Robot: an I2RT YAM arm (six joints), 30 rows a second.
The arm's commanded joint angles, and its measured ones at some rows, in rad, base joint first. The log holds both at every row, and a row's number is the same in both.
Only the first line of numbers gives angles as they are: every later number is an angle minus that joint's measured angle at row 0.
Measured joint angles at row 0: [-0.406, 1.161, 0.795, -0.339, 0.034, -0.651]
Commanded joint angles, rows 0 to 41: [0.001, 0.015, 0.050, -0.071, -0.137, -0.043]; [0.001, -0.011, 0.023, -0.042, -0.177, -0.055]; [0.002, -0.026, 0.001, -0.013, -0.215, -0.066]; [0.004, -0.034, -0.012, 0.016, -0.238, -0.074]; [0.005, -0.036, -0.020, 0.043, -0.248, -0.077]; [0.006, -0.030, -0.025, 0.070, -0.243, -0.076]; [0.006, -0.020, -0.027, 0.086, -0.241, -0.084]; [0.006, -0.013, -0.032, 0.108, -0.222, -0.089]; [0.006, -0.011, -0.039, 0.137, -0.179, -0.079]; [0.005, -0.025, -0.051, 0.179, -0.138, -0.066]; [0.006, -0.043, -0.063, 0.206, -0.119, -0.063]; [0.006, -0.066, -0.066, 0.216, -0.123, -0.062]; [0.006, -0.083, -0.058, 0.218, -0.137, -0.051]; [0.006, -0.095, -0.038, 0.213, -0.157, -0.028]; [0.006, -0.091, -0.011, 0.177, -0.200, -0.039]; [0.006, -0.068, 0.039, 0.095, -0.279, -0.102]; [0.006, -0.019, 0.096, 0.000, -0.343, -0.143]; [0.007, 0.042, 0.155, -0.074, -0.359, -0.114]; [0.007, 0.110, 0.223, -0.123, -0.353, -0.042]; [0.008, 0.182, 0.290, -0.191, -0.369, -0.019]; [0.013, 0.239, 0.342, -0.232, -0.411, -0.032]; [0.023, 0.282, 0.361, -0.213, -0.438, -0.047]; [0.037, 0.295, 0.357, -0.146, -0.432, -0.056]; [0.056, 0.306, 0.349, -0.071, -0.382, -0.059]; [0.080, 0.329, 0.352, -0.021, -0.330, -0.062]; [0.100, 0.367, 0.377, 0.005, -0.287, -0.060]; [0.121, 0.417, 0.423, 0.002, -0.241, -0.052]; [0.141, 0.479, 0.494, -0.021, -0.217, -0.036]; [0.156, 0.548, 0.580, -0.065, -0.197, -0.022]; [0.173, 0.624, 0.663, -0.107, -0.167, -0.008]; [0.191, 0.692, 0.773, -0.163, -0.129, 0.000]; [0.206, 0.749, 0.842, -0.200, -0.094, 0.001]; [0.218, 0.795, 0.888, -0.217, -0.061, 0.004]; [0.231, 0.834, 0.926, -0.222, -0.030, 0.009]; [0.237, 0.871, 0.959, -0.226, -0.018, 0.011]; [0.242, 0.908, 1.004, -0.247, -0.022, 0.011]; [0.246, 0.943, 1.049, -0.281, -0.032, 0.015]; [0.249, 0.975, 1.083, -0.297, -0.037, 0.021]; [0.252, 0.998, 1.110, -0.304, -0.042, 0.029]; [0.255, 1.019, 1.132, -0.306, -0.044, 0.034]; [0.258, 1.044, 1.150, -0.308, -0.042, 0.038]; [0.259, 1.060, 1.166, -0.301, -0.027, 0.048]
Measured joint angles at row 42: [0.248, 0.996, 1.074, -0.231, -0.069, 0.000]
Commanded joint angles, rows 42 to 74: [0.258, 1.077, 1.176, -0.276, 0.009, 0.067]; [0.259, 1.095, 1.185, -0.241, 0.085, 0.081]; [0.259, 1.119, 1.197, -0.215, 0.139, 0.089]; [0.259, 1.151, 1.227, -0.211, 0.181, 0.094]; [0.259, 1.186, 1.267, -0.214, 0.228, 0.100]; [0.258, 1.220, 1.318, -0.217, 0.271, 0.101]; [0.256, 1.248, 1.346, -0.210, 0.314, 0.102]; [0.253, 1.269, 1.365, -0.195, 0.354, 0.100]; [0.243, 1.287, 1.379, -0.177, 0.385, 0.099]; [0.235, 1.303, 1.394, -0.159, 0.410, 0.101]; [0.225, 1.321, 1.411, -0.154, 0.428, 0.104]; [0.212, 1.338, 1.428, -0.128, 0.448, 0.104]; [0.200, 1.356, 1.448, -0.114, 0.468, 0.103]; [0.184, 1.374, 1.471, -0.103, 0.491, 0.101]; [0.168, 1.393, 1.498, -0.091, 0.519, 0.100]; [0.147, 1.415, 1.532, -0.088, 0.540, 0.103]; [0.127, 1.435, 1.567, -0.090, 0.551, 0.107]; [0.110, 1.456, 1.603, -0.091, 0.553, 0.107]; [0.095, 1.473, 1.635, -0.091, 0.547, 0.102]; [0.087, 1.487, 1.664, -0.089, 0.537, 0.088]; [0.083, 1.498, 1.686, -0.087, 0.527, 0.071]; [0.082, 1.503, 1.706, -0.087, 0.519, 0.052]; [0.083, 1.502, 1.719, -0.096, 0.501, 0.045]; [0.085, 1.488, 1.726, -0.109, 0.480, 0.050]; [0.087, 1.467, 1.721, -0.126, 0.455, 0.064]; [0.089, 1.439, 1.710, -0.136, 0.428, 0.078]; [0.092, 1.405, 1.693, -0.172, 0.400, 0.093]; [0.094, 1.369, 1.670, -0.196, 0.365, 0.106]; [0.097, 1.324, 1.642, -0.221, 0.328, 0.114]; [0.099, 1.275, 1.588, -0.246, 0.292, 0.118]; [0.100, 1.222, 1.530, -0.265, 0.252, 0.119]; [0.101, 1.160, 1.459, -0.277, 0.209, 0.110]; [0.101, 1.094, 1.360, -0.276, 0.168, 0.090]
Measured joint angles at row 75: [0.072, 1.362, 1.543, -0.187, 0.344, 0.092]
